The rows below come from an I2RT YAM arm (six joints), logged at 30 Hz.
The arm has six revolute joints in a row. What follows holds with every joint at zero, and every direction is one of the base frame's. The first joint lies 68 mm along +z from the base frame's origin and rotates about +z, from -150 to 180 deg. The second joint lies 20 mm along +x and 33.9 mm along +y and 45.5 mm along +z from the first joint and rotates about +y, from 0 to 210 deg. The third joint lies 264 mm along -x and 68.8 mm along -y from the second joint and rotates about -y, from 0 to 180 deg. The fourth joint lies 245 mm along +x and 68.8 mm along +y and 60 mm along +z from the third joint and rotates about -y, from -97 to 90 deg. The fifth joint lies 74 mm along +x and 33.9 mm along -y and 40.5 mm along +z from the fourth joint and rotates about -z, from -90 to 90 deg. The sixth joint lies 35.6 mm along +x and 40.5 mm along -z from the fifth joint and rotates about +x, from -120 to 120 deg. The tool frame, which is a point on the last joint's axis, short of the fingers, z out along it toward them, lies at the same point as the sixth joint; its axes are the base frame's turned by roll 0, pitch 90 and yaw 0 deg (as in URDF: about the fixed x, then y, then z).
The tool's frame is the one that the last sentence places.
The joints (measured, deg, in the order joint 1, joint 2, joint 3, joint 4, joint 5, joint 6), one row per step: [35.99, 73.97, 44.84, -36.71, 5.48, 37.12]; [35.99, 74.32, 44.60, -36.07, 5.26, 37.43]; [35.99, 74.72, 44.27, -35.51, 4.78, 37.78]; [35.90, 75.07, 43.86, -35.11, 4.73, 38.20]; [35.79, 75.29, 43.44, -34.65, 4.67, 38.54]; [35.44, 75.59, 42.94, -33.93, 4.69, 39.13]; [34.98, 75.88, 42.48, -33.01, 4.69, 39.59]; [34.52, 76.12, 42.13, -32.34, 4.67, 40.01]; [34.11, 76.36, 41.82, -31.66, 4.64, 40.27]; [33.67, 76.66, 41.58, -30.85, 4.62, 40.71]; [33.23, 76.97, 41.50, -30.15, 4.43, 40.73]
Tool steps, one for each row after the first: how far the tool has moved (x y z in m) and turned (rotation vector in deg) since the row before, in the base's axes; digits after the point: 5 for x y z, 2 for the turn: [0.00068, 0.00066, -0.00203, 0.31, 0.13, -0.19]; [0.00030, 0.00059, -0.00275, 0.39, 0.45, -0.12]; [0.00015, -0.00031, -0.00306, -0.02, 0.39, -0.45]; [0.00008, -0.00045, -0.00256, 0.07, 0.23, -0.40]; [0.00090, -0.00115, -0.00305, 0.16, 0.15, -0.90]; [0.00149, -0.00128, -0.00266, 0.27, -0.06, -0.88]; [0.00133, -0.00138, -0.00211, 0.22, 0.01, -0.84]; [0.00131, -0.00114, -0.00191, 0.19, -0.05, -0.64]; [0.00179, -0.00098, -0.00169, 0.33, -0.14, -0.83]; [0.00202, -0.00073, -0.00104, 0.32, -0.16, -0.38]
